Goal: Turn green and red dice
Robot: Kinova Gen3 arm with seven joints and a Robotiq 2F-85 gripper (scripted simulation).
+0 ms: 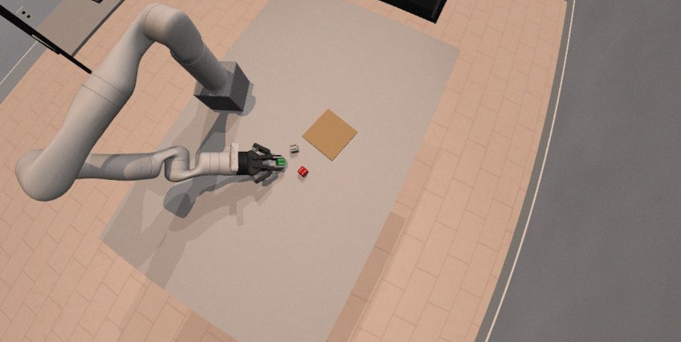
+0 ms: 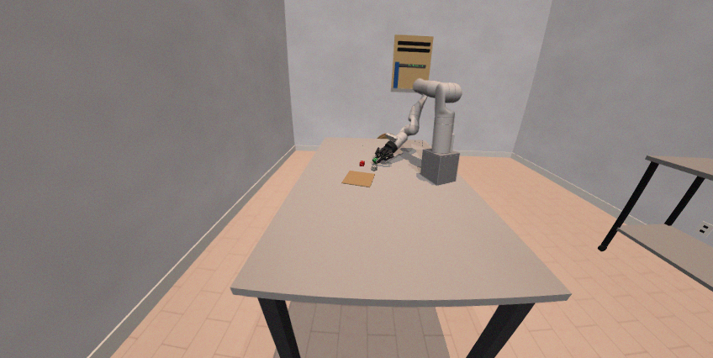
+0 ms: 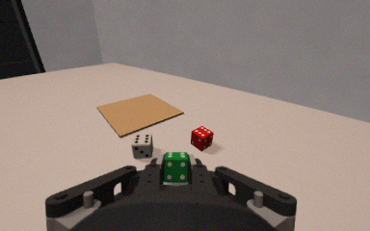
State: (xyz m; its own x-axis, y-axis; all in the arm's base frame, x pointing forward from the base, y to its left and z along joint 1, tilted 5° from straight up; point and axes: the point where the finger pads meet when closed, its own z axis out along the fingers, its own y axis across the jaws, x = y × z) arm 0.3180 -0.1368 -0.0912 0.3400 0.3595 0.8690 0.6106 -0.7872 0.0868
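My gripper is now 1 cm short of the green die. From my hand the other things lie so: white die (7 cm to the left, 2 cm below, 2 cm ahead); red die (8 cm ahead, 2 cm to the left, 2 cm below); tan mat (18 cm to the left, 10 cm ahead, 3 cm below).
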